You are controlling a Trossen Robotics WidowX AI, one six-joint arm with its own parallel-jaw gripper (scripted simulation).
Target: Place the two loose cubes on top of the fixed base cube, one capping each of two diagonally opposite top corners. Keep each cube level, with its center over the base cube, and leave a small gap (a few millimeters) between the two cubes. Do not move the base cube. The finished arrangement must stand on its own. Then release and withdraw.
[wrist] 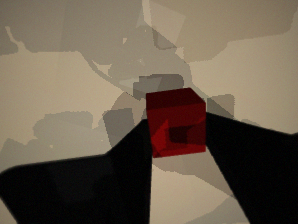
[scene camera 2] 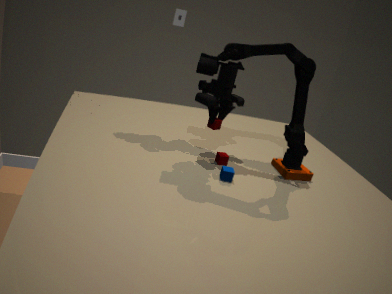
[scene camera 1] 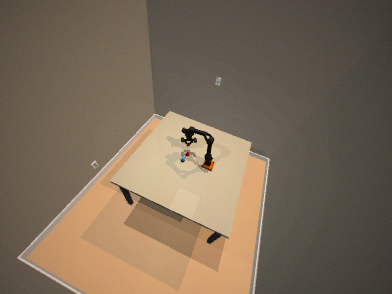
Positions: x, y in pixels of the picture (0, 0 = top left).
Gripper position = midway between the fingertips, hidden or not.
My gripper (scene camera 2: 214, 123) carries a red cube (wrist: 177, 118).
